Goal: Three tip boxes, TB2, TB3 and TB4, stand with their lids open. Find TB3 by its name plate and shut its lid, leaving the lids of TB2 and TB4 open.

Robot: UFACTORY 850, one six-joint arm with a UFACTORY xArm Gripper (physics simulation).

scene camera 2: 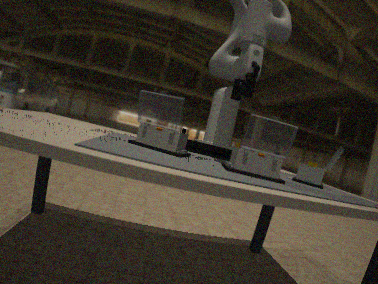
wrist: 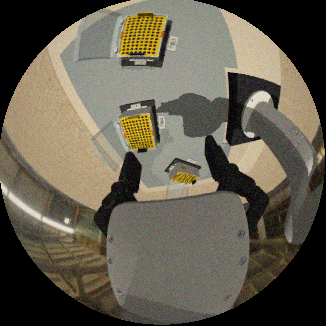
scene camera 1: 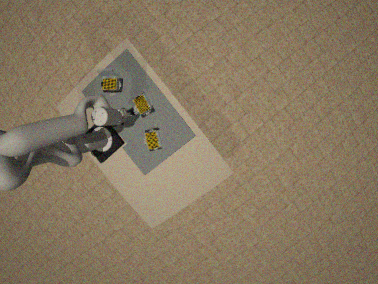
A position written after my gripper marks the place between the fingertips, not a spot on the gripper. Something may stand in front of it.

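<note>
Tip box [wrist: 145, 106]. Another tip box [wrist: 176, 165]. Grey mat [scene camera 1: 175, 133], [wrist: 189, 89]. My gripper [wrist: 169, 151].
</note>
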